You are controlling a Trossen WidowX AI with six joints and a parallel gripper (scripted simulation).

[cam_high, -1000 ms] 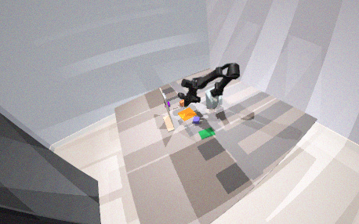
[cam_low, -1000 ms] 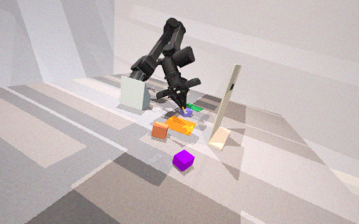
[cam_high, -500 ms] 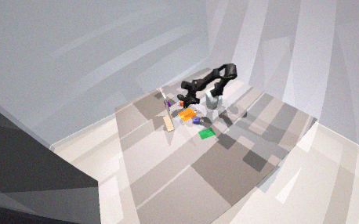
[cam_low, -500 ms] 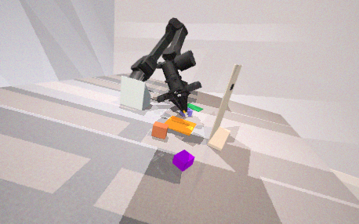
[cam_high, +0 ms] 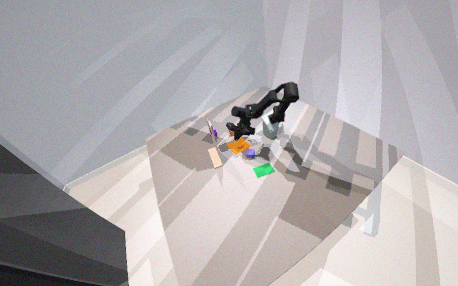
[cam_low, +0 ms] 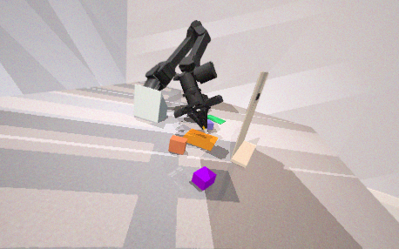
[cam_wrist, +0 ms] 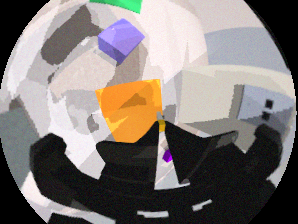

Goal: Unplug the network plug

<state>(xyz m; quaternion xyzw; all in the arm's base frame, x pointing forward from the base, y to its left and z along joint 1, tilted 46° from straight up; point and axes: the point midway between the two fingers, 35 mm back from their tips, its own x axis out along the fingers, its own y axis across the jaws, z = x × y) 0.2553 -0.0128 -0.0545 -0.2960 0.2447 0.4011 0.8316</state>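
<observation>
Now: gripper tip 50 mm above the flat orange square and 10 mm past it. Also, from my gripper tip: network plug (10 mm ahead); violet cube (130 mm to the left, 30 mm below, 20 mm behind); orange cube (120 mm to the right, 50 mm behind, 30 mm below).
</observation>
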